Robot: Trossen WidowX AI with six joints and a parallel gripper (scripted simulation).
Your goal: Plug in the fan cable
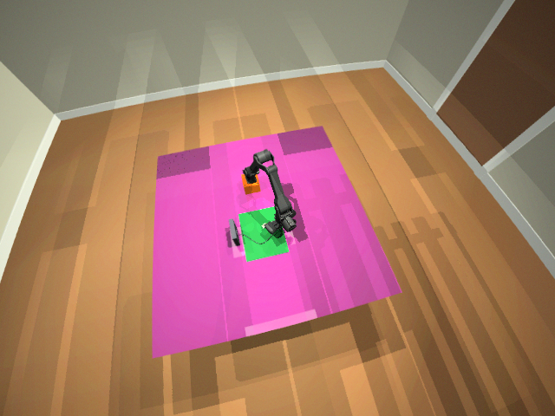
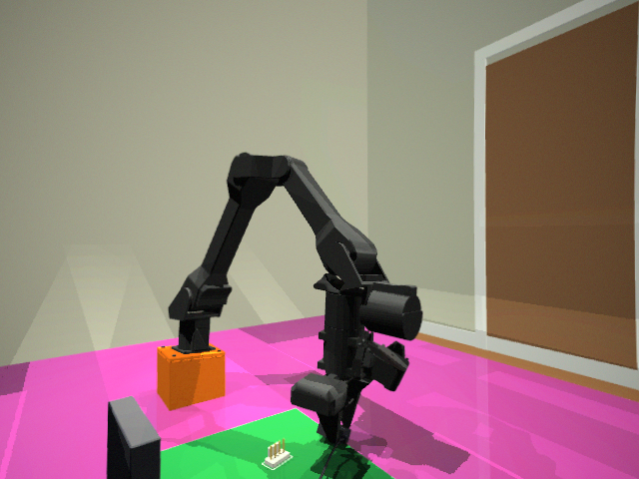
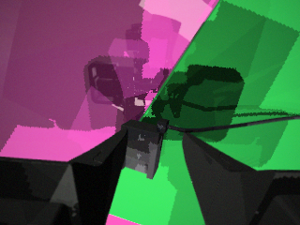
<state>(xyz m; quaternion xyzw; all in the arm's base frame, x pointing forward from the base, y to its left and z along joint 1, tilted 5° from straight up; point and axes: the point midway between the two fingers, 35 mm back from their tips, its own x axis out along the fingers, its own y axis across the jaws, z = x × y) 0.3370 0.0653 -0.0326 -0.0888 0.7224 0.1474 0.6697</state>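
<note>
Now: gripper tip 20 mm past the fan plug. Also, from my gripper tip: four-pin header: 80 mm to the right, 40 mm behind, 20 mm below; then green board: 110 mm to the right, 30 mm below; then dark fan: 250 mm to the right, 40 mm behind, 40 mm above.
</note>
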